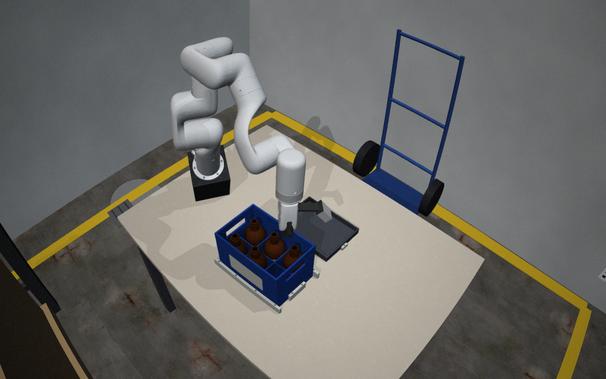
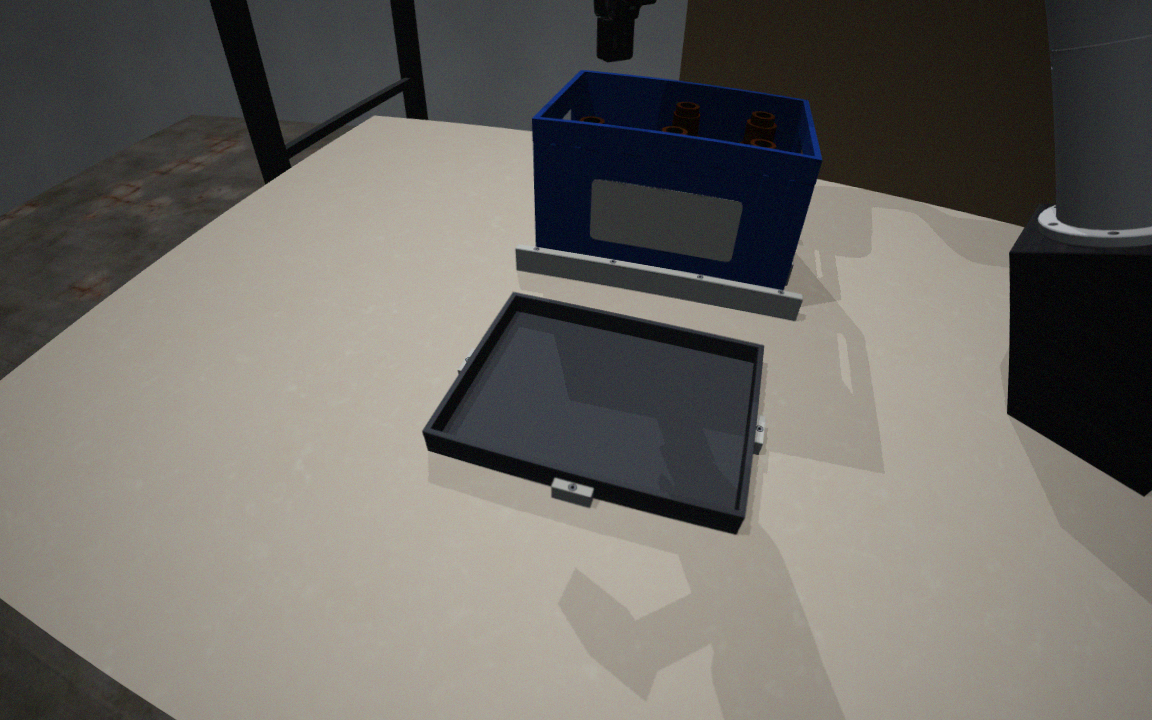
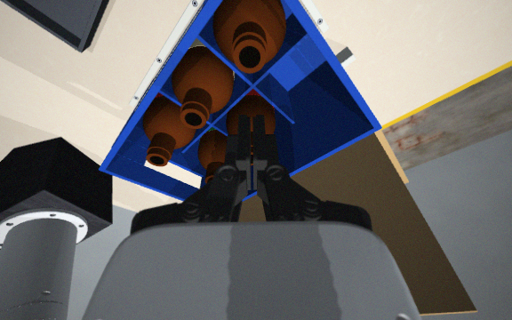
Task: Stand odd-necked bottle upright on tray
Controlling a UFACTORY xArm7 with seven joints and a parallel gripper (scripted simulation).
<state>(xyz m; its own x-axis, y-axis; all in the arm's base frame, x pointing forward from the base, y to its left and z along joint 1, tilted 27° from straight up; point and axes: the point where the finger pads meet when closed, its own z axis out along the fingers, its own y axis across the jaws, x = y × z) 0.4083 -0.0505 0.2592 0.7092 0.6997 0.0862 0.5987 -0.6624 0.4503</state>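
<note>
Now: the glass bottle 160 mm behind my hand, 60 mm to the right of it and 160 mm below it. Round my hand: crate: 70 mm behind, 20 mm to the right, 160 mm below; then dark grey tray: 40 mm behind, 250 mm to the left, 230 mm below.
</note>
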